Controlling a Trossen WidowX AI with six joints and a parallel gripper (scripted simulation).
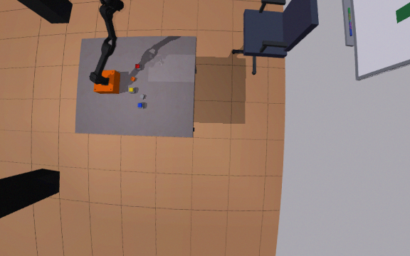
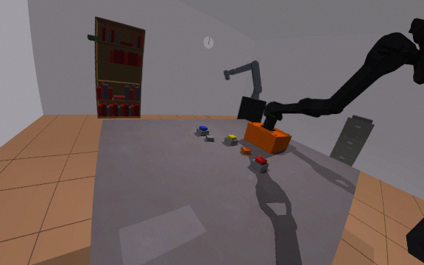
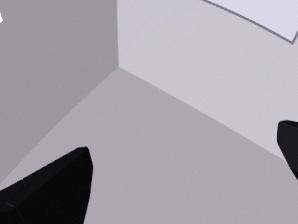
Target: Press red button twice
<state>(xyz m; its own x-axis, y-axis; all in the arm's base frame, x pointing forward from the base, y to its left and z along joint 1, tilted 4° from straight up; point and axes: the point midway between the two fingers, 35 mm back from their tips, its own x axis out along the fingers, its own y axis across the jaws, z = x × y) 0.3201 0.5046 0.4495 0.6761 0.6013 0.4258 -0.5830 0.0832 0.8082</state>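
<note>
Right now my gripper tip is 52 cm above the red button, 38 cm to the left of it and 8 cm past it. From my gripper tip the other things lie so: grey block (64 cm to the right, 54 cm below, 1 cm behind); orange block (54 cm below, 49 cm to the right, 12 cm behind); yellow button (59 cm to the right, 52 cm below, 11 cm behind).
</note>
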